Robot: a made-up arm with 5 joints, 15 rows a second.
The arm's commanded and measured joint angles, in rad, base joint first. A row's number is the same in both.
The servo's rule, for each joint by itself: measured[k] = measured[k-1] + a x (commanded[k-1-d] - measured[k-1]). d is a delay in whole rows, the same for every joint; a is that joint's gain. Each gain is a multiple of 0.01, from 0.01 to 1. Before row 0 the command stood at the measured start. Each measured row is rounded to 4 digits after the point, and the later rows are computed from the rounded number. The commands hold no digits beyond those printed.
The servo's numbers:
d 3
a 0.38 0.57 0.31 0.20 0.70
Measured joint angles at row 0:
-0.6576, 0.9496, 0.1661, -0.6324, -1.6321
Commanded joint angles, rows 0 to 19:
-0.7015, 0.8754, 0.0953, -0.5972, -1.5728
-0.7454, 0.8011, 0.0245, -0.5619, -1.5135
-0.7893, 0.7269, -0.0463, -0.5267, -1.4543
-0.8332, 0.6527, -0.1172, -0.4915, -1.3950
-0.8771, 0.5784, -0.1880, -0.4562, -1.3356
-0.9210, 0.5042, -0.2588, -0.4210, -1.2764
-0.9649, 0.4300, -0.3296, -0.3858, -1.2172
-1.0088, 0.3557, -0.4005, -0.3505, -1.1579
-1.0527, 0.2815, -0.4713, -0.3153, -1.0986
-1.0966, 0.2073, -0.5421, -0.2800, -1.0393
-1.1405, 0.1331, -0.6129, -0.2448, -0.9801
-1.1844, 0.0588, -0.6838, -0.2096, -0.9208
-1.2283, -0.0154, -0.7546, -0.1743, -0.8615
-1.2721, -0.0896, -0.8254, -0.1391, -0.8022
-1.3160, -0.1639, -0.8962, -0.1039, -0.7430
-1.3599, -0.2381, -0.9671, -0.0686, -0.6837
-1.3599, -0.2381, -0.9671, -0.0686, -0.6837
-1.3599, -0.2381, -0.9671, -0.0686, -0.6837
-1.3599, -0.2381, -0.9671, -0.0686, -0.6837
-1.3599, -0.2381, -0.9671, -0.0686, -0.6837
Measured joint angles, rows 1 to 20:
-0.6576, 0.9496, 0.1661, -0.6324, -1.6321
-0.6576, 0.9496, 0.1661, -0.6324, -1.6321
-0.6576, 0.9496, 0.1661, -0.6324, -1.6321
-0.6743, 0.9073, 0.1442, -0.6254, -1.5906
-0.7013, 0.8468, 0.1071, -0.6127, -1.5366
-0.7347, 0.7785, 0.0595, -0.5955, -1.4790
-0.7721, 0.7068, 0.0047, -0.5747, -1.4202
-0.8120, 0.6336, -0.0550, -0.5510, -1.3610
-0.8534, 0.5598, -0.1182, -0.5250, -1.3018
-0.8958, 0.4858, -0.1837, -0.4972, -1.2426
-0.9387, 0.4116, -0.2509, -0.4679, -1.1833
-0.9820, 0.3374, -0.3192, -0.4374, -1.1240
-1.0255, 0.2632, -0.3883, -0.4059, -1.0647
-1.0692, 0.1890, -0.4579, -0.3737, -1.0055
-1.1130, 0.1148, -0.5279, -0.3409, -0.9462
-1.1568, 0.0406, -0.5982, -0.3076, -0.8869
-1.2006, -0.0336, -0.6686, -0.2739, -0.8276
-1.2445, -0.1079, -0.7392, -0.2399, -0.7684
-1.2884, -0.1821, -0.8098, -0.2056, -0.7091
-1.3156, -0.2140, -0.8586, -0.1782, -0.6913

